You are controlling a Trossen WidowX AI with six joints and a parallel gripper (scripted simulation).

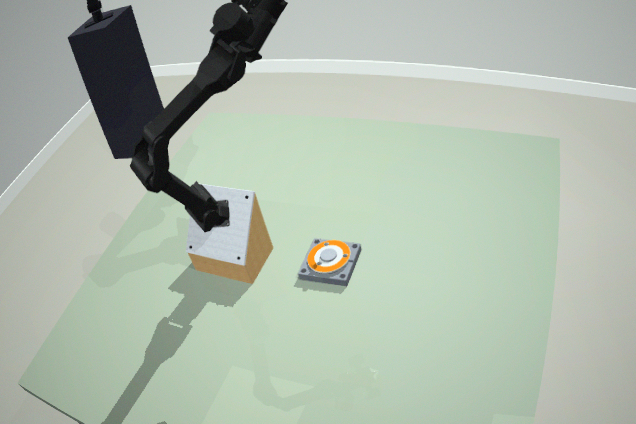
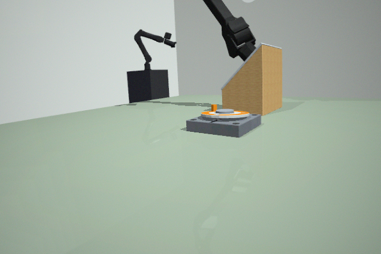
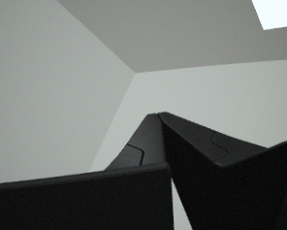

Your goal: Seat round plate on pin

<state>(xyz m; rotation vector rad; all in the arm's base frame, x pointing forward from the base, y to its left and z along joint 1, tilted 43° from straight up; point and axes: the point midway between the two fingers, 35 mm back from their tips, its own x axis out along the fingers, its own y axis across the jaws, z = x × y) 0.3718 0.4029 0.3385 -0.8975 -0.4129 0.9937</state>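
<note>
The round plate lies 50 mm behind my gripper tip, 120 mm to the right of it and 710 mm below it. Round my gripper tip: grey square base: 40 mm behind, 110 mm to the right, 720 mm below.
</note>
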